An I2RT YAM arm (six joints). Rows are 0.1 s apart.
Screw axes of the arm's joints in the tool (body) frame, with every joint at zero. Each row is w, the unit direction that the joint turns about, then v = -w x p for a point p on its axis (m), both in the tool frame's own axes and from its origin. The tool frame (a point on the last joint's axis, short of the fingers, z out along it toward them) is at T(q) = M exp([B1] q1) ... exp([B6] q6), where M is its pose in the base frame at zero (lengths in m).
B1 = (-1, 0, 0, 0.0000, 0.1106, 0.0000)
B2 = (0, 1, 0, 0.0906, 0.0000, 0.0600)
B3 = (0, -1, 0, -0.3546, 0.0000, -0.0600)
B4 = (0, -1, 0, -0.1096, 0.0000, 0.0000)
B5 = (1, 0, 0, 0.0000, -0.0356, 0.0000)
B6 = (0, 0, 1, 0.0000, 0.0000, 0.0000)
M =
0 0 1 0.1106
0 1 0 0.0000
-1 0 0 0.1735
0 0 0 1
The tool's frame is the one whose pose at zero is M.
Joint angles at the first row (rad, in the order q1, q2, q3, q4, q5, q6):
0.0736, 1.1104, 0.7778, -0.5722, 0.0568, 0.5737
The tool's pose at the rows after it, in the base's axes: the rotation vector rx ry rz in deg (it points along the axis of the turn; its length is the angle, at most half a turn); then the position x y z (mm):
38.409 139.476 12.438 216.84 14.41 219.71
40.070 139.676 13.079 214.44 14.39 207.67
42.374 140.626 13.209 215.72 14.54 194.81
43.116 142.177 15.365 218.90 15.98 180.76
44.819 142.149 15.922 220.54 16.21 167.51
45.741 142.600 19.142 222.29 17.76 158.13
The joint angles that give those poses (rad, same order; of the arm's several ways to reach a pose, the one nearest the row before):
0.0736, 1.1167, 0.7075, -0.5325, 0.0445, 0.5966
0.0736, 1.1198, 0.6629, -0.4941, 0.0399, 0.6196
0.0736, 1.1504, 0.6336, -0.4603, 0.0383, 0.6472
0.0736, 1.1948, 0.6061, -0.4099, 0.0048, 0.6611
0.0736, 1.2302, 0.5724, -0.3470, 0.0015, 0.6840
0.0736, 1.2608, 0.5508, -0.2963, -0.0383, 0.7055

